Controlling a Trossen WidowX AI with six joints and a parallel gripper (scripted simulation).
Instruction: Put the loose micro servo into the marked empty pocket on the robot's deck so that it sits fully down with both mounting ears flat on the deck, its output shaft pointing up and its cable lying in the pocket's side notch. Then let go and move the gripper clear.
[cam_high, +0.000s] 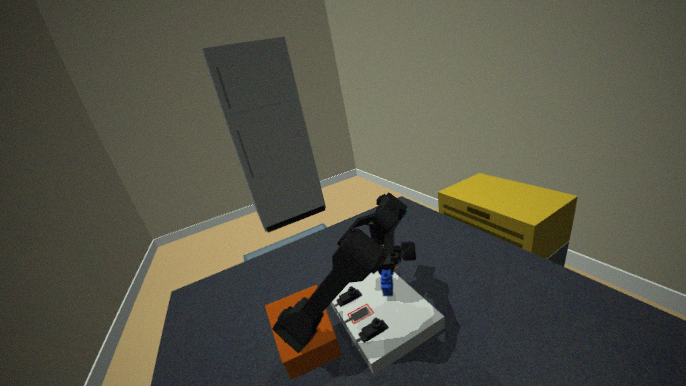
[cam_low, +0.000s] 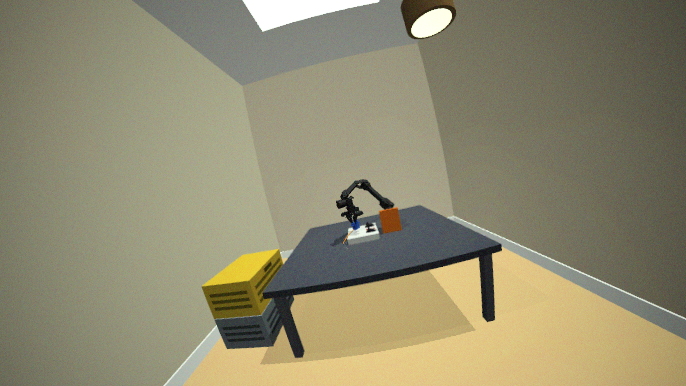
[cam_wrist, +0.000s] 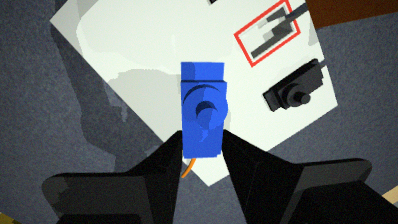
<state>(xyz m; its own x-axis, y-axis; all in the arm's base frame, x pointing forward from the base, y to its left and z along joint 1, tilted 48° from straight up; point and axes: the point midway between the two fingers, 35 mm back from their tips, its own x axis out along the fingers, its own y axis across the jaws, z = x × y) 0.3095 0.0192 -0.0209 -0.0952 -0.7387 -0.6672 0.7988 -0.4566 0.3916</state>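
My gripper tip is 1 cm past the white deck, 2 cm to the left of it and 10 cm above it.
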